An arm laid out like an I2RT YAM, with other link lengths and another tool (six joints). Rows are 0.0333 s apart.
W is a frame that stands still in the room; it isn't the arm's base.
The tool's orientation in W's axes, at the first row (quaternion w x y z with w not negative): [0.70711 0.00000 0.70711 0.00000]
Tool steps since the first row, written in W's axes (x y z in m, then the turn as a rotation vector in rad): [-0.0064 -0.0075 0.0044 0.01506 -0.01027 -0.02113]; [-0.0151 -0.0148 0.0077 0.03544 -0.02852 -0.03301]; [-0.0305 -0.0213 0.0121 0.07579 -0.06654 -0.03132]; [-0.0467 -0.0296 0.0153 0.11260 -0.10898 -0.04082]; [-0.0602 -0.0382 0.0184 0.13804 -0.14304 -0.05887]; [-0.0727 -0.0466 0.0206 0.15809 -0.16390 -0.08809]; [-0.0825 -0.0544 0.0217 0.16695 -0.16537 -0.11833]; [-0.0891 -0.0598 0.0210 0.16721 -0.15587 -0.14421]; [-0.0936 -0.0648 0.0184 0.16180 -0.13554 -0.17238]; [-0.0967 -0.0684 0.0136 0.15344 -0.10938 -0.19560]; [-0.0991 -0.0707 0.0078 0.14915 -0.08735 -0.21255]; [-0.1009 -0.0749 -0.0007 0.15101 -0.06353 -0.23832]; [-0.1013 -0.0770 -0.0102 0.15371 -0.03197 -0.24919]
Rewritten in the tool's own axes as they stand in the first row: [-0.0044 -0.0075 -0.0064 0.02113 -0.01027 0.01506]; [-0.0077 -0.0148 -0.0151 0.03301 -0.02852 0.03544]; [-0.0121 -0.0213 -0.0305 0.03132 -0.06654 0.07579]; [-0.0153 -0.0296 -0.0467 0.04082 -0.10898 0.11260]; [-0.0184 -0.0382 -0.0602 0.05887 -0.14304 0.13804]; [-0.0206 -0.0466 -0.0727 0.08809 -0.16390 0.15809]; [-0.0217 -0.0544 -0.0825 0.11833 -0.16537 0.16695]; [-0.0210 -0.0598 -0.0891 0.14421 -0.15587 0.16721]; [-0.0184 -0.0648 -0.0936 0.17238 -0.13554 0.16180]; [-0.0136 -0.0684 -0.0967 0.19560 -0.10938 0.15344]; [-0.0078 -0.0707 -0.0991 0.21255 -0.08735 0.14915]; [0.0007 -0.0749 -0.1009 0.23832 -0.06353 0.15101]; [0.0102 -0.0770 -0.1013 0.24919 -0.03197 0.15371]
